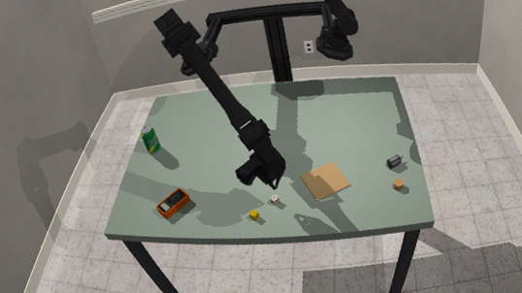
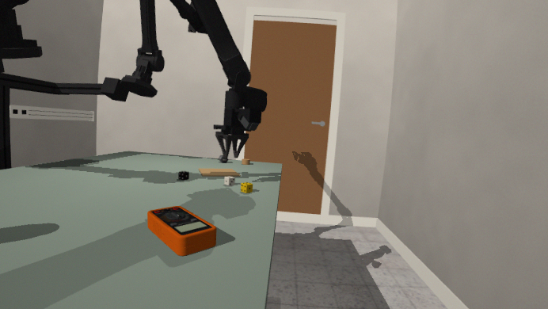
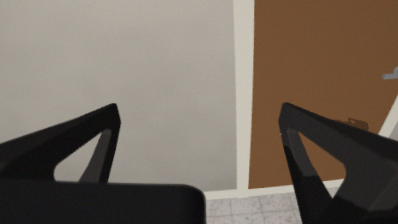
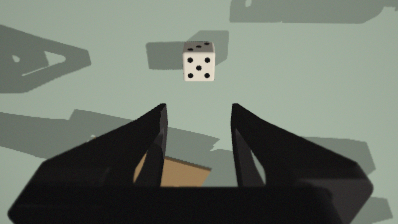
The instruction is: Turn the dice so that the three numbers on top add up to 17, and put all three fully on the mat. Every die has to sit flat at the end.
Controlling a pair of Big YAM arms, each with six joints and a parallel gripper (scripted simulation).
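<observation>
Now: the white die 80 mm below my right hand. Round my right hand: black die 160 mm behind, 80 mm below, 20 mm to the left; then yellow die 80 mm below, 70 mm to the right, 60 mm ahead; then tan mat 180 mm to the left, 90 mm below, 80 mm behind.
</observation>
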